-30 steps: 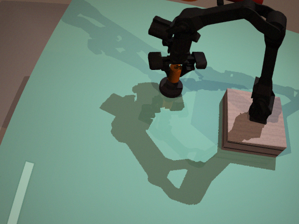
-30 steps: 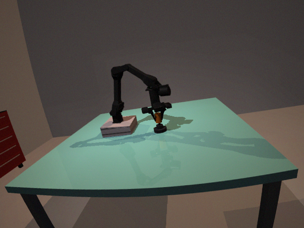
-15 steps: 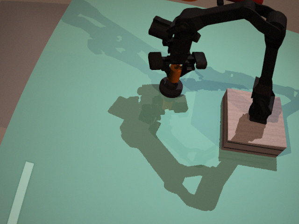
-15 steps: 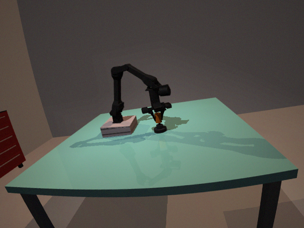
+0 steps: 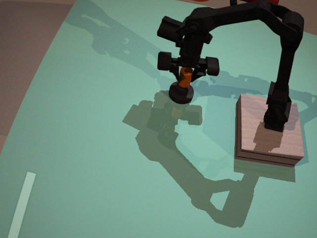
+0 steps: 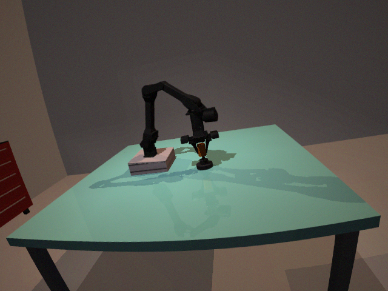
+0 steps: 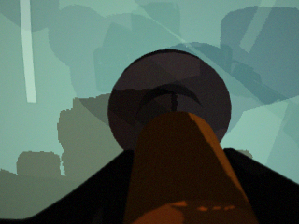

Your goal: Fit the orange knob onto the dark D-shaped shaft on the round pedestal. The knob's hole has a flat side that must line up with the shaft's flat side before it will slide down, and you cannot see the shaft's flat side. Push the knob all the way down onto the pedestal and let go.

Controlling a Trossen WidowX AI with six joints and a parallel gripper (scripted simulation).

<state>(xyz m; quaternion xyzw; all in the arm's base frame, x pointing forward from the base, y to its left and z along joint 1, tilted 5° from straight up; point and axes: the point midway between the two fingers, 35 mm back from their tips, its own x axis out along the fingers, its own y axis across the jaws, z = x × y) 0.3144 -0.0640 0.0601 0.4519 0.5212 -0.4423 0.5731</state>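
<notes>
Now: gripper tip 2 cm below the orange knob. Round my gripper tip: dark round pedestal 4 cm below.
</notes>
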